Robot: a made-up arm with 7 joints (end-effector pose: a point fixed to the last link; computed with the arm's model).
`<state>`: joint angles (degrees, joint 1 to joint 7).
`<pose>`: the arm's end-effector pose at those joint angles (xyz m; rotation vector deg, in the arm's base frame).
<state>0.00 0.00 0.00 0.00 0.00 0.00 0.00</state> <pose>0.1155 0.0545 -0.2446 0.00 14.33 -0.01</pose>
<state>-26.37 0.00 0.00 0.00 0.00 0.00 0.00</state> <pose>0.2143 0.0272 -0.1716 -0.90 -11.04 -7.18</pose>
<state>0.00 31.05 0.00 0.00 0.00 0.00 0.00</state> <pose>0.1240 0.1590 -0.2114 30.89 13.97 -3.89</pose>
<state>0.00 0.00 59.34 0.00 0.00 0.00 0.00</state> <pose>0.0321 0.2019 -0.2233 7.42 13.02 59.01</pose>
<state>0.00 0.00 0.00 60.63 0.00 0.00 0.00</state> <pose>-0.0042 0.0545 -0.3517 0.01 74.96 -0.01</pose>
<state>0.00 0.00 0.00 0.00 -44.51 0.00 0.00</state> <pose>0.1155 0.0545 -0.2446 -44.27 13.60 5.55</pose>
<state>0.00 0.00 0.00 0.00 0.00 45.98 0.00</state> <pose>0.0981 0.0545 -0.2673 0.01 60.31 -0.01</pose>
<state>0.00 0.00 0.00 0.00 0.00 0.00 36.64</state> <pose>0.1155 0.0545 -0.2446 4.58 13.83 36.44</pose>
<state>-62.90 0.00 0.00 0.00 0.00 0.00 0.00</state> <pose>0.2747 -0.0201 -0.0166 -2.12 -46.24 -16.88</pose>
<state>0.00 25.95 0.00 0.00 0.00 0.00 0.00</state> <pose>0.1216 0.1433 -0.2205 25.82 14.08 -3.26</pose>
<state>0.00 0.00 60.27 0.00 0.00 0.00 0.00</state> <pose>0.0298 0.2033 -0.2227 7.54 12.98 59.93</pose>
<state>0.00 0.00 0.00 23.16 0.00 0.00 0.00</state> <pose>0.0841 0.0545 -0.3002 0.00 37.49 -0.01</pose>
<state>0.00 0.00 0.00 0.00 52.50 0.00 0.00</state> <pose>0.1155 0.0545 -0.2446 52.22 13.30 -6.57</pose>
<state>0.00 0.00 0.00 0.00 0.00 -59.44 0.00</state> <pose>0.1058 0.0545 -0.2096 0.00 -45.11 -0.01</pose>
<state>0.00 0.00 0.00 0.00 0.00 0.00 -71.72</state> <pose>0.1155 0.0545 -0.2446 -8.96 12.40 -71.34</pose>
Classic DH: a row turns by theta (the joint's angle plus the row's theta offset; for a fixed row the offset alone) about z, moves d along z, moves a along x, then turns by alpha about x. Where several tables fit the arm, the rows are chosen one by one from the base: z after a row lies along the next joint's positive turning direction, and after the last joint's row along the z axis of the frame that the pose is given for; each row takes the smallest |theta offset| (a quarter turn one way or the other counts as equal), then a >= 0, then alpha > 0; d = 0 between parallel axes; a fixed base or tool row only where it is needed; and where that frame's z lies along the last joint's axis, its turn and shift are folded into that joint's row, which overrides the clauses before.
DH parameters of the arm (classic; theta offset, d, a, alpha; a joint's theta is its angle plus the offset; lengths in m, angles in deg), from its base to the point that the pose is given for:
base (fixed): -4.07 0 0 -74.51
joint 1: -75.12 0.0425 -0.0155 -90
joint 2: 74 0 -0.0076 90
joint 3: 90 -0.1954 0.0136 -90
joint 4: 90 0.0018 0.0098 90
joint 5: 0 0.1222 0 -90
joint 6: -90 0 0.0366 90
joint 7: 0 0 0 0

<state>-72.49 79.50 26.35 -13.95 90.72 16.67 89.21</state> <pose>0.0968 0.1867 0.1776 -37.13 85.99 -84.69</pose>
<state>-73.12 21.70 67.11 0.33 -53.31 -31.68 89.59</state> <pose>0.2058 0.2226 0.0038 -140.84 -41.87 82.53</pose>
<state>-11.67 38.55 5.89 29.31 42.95 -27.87 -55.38</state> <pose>0.1507 0.2130 -0.2148 66.55 45.67 -64.99</pose>
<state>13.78 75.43 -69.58 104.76 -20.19 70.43 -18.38</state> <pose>-0.0603 0.3622 0.0028 -55.27 -107.33 -77.76</pose>
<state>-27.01 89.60 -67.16 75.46 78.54 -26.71 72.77</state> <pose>0.0642 0.3866 -0.0454 140.60 8.98 -70.31</pose>
